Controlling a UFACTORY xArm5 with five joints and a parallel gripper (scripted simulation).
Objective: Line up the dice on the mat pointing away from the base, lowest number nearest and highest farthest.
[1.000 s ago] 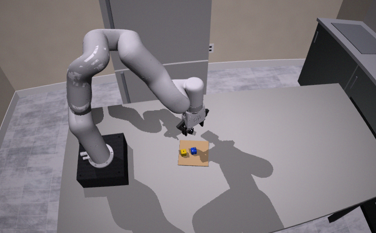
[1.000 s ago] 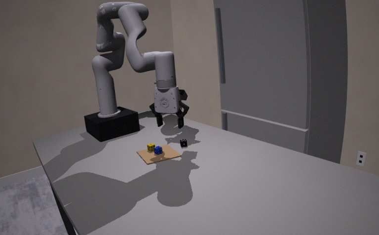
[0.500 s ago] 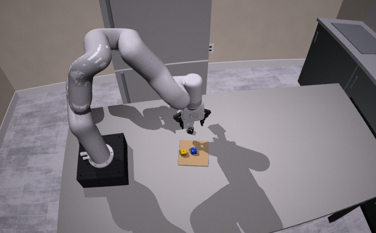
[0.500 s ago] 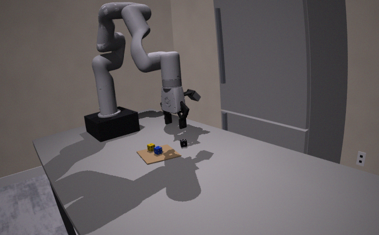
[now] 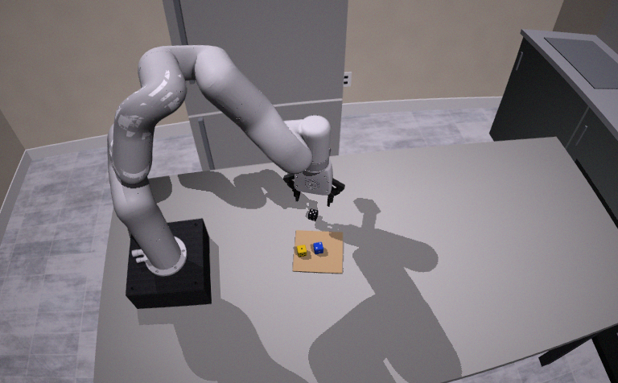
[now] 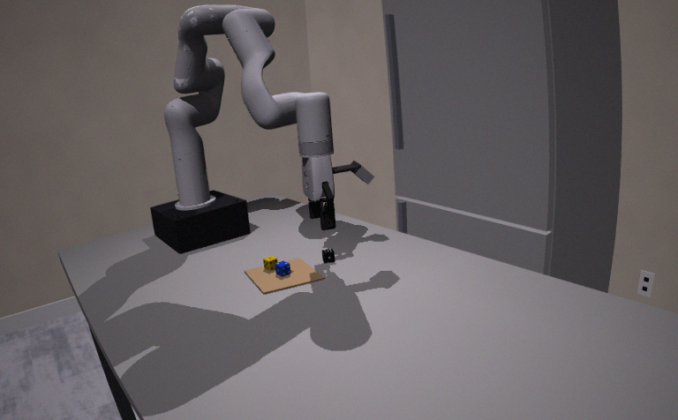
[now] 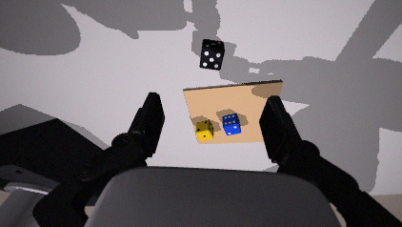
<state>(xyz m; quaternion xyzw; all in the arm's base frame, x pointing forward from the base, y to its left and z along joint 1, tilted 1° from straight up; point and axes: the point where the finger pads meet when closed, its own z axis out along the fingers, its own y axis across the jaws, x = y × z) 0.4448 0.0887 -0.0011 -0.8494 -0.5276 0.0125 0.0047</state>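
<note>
Now: hand 1 cm to the right of the black die and 9 cm above it. The rest, counted from my hand: blue die 2 cm behind, 11 cm to the right, 9 cm below; then mat 2 cm behind, 12 cm to the right, 10 cm below; then yellow die 6 cm behind, 11 cm to the right, 9 cm below.
</note>
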